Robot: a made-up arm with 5 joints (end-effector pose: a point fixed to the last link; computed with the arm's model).
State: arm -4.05 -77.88 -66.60 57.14 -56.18
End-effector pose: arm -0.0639 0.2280 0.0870 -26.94 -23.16 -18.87
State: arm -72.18 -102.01 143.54 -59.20 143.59
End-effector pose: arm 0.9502 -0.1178 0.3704 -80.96 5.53 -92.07
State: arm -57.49 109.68 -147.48 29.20 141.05
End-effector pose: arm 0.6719 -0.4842 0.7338 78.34 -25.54 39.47
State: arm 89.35 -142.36 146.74 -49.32 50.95
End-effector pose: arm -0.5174 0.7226 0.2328 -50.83 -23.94 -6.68
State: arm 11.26 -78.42 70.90 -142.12 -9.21
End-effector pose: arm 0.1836 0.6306 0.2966 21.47 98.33 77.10
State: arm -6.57 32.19 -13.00 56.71 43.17
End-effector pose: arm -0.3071 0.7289 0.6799 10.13 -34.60 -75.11
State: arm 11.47 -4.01 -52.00 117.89 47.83
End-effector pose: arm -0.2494 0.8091 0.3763 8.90 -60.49 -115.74
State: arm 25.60 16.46 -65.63 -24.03 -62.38
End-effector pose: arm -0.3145 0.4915 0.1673 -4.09 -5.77 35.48
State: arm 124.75 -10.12 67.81 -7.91 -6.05
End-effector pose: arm -0.5975 -0.1734 0.7452 -81.05 36.58 104.56
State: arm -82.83 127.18 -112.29 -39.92 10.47
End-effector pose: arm 0.7227 0.0757 0.6331 26.51 103.23 130.93
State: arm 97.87 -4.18 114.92 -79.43 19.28
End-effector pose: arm -0.2731 0.4842 0.5030 -10.08 130.95 89.77
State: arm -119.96 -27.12 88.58 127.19 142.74
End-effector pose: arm 0.6976 -0.2568 -0.0130 -74.67 99.46 6.05
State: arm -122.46 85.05 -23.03 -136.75 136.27
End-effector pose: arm 0.2454 -0.4357 0.0397 40.39 140.44 -80.77
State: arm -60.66 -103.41 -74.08 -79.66 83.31
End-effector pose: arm -0.0022 0.0900 0.7083 -7.53 9.67 103.57
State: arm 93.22 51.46 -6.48 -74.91 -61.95
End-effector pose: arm -0.3887 -0.2300 0.4774 -14.52 13.02 168.43
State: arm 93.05 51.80 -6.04 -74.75 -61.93
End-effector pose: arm -0.3863 -0.2281 0.4795 -14.07 13.67 168.55
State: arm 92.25 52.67 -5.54 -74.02 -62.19
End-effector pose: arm -0.3857 -0.2211 0.4824 -13.10 15.24 167.82
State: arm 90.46 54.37 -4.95 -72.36 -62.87
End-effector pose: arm -0.3874 -0.2060 0.4864 -11.27 18.21 165.73
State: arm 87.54 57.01 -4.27 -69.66 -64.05
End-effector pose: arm -0.3908 -0.1816 0.4914 -8.43 22.63 162.14
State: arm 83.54 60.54 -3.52 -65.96 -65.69
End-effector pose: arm -0.3938 -0.1484 0.4968 -4.51 28.22 157.18
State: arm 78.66 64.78 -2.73 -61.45 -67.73
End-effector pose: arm -0.3941 -0.1085 0.5020 0.38 34.50 151.22
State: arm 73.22 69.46 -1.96 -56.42 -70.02
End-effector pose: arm -0.3901 -0.0651 0.5062 6.07 40.85 144.82
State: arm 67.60 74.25 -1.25 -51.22 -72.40
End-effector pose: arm -0.3814 -0.0223 0.5088 12.20 46.77 138.54
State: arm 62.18 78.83 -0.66 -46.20 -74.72
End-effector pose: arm -0.3693 0.0168 0.5099 18.36 51.85 132.85
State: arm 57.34 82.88 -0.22 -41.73 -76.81
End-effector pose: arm -0.3561 0.0496 0.5099 24.04 55.85 128.12
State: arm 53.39 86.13 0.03 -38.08 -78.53
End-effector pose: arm -0.3441 0.0751 0.5092 28.78 58.73 124.47
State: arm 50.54 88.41 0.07 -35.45 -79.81
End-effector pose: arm -0.3353 0.0933 0.5085 32.22 60.57 121.90
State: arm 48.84 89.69 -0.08 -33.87 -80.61
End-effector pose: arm -0.3306 0.1046 0.5080 34.25 61.55 120.28
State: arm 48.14 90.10 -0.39 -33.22 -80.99
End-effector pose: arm -0.3298 0.1104 0.5078 35.02 61.87 119.40
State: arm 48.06 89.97 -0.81 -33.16 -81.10
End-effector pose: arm -0.3317 0.1130 0.5077 35.00 61.78 118.95
